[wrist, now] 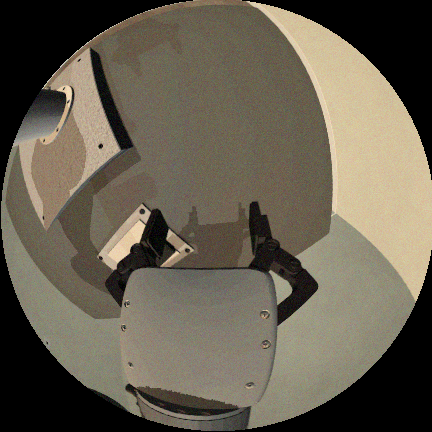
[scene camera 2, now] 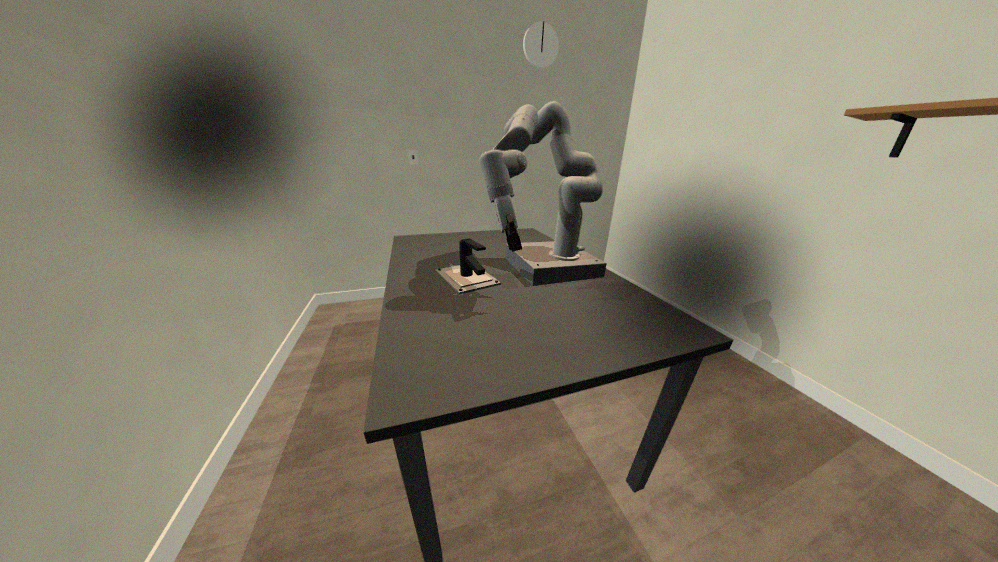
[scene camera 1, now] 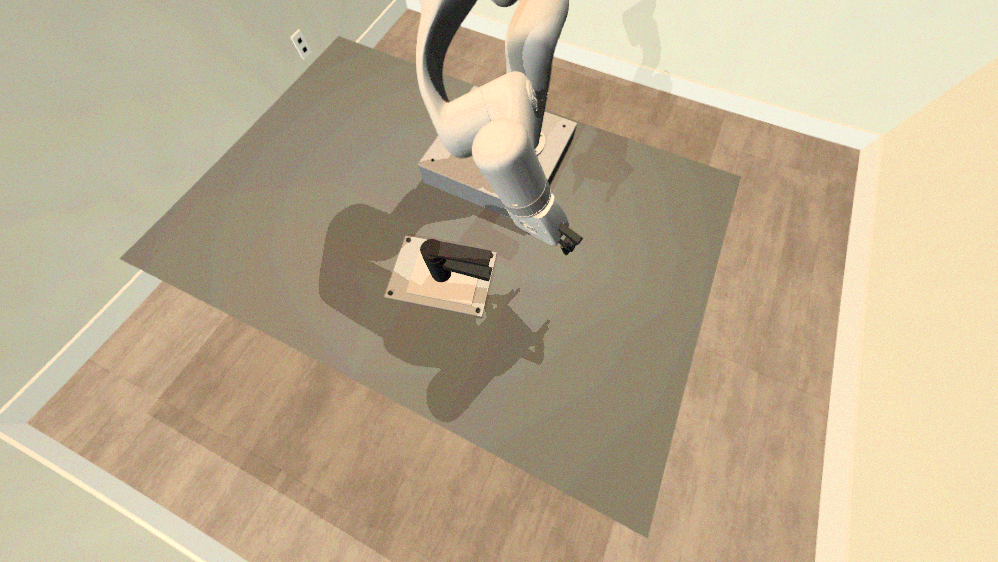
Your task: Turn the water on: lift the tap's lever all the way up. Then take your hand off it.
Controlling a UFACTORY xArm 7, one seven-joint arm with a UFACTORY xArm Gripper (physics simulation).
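Places are measured from the arm's base along level axes (x back, y right, z up), in metres.
Pixels of known places: gripper, between the fingertips: (wrist: 204, 215) (scene camera 2: 515, 249) (scene camera 1: 551, 238); arm's base, origin of its link: (wrist: 54, 113) (scene camera 2: 563, 255).
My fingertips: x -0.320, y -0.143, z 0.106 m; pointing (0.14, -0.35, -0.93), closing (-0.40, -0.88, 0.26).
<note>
For each thing: its top centre in the pictures, then the offset to it from my fingertips. "pt": a spot on its surface instead. Level surfaces: height alone.
- black tap, a spot on its surface: (scene camera 1: 438, 261) pt dy +0.214, dx -0.096, dz -0.044 m
- pale base plate, centre of its top: (scene camera 1: 441, 273) (wrist: 138, 255) (scene camera 2: 466, 274) dy +0.232, dx -0.081, dz -0.160 m
- dark table, height of its surface: dz -0.172 m
The black tap (scene camera 1: 438, 263) (scene camera 2: 465, 258) stands upright on a pale base plate (scene camera 1: 433, 305) (scene camera 2: 453, 280) (wrist: 125, 232). Two black arms stick out from its post on the same side: an upper arm (scene camera 1: 462, 251) (scene camera 2: 477, 244), roughly level, and a lower arm (scene camera 1: 469, 268) (scene camera 2: 476, 265), which slants down and looks like the lever. My gripper (scene camera 1: 571, 244) (scene camera 2: 514, 245) (wrist: 204, 215) is open and empty. It hangs above the table, apart from the tap, off the side where the arms point in scene view 1. In the wrist view a finger hides most of the tap.
The arm's raised base block (scene camera 1: 460, 188) (scene camera 2: 569, 270) (wrist: 95, 120) stands on the dark table (scene camera 1: 593, 418) (scene camera 2: 530, 349) (wrist: 215, 100) behind the tap's plate in scene view 1. The arm's shadow falls across the plate and table. A wooden shelf (scene camera 2: 928, 109) is on the wall.
</note>
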